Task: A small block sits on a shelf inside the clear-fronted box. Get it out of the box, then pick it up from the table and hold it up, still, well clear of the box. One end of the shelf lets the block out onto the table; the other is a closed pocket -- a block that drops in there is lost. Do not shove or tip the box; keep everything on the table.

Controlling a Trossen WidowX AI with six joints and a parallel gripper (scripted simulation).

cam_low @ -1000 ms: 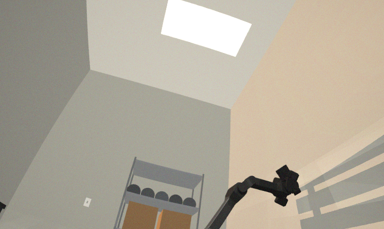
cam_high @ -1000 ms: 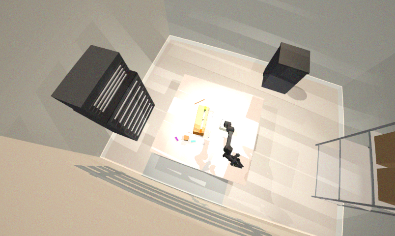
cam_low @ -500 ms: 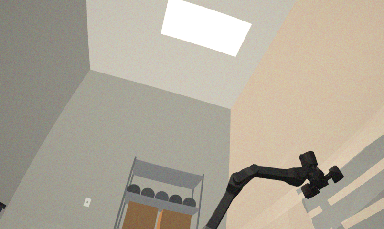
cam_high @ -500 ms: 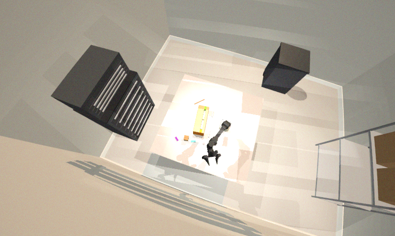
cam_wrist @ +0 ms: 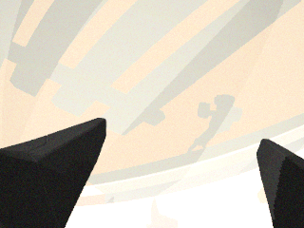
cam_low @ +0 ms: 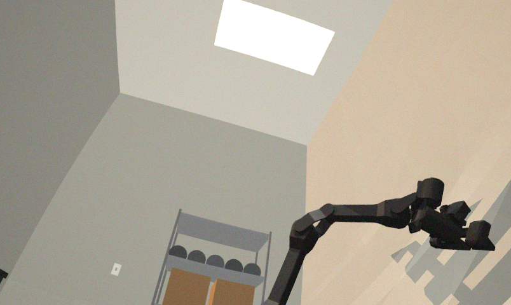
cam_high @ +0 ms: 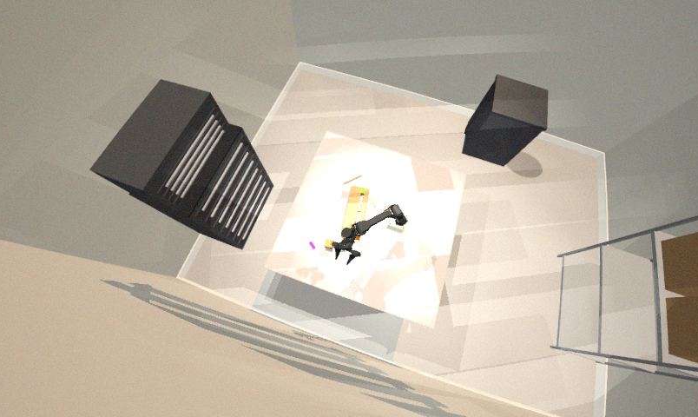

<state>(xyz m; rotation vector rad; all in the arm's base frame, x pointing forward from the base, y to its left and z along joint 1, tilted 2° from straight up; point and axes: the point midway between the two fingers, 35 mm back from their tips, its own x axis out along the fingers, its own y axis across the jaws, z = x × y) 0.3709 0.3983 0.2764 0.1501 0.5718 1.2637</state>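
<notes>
Now: gripper tip 5 cm past the tan block, 47 cm to the left of it and 29 cm above it. From my gripper tip the other things lie so: thin orange stick (4 cm ahead, 75 cm to the right, 37 cm below); box (7 cm behind, 44 cm to the right, 31 cm below).
</notes>
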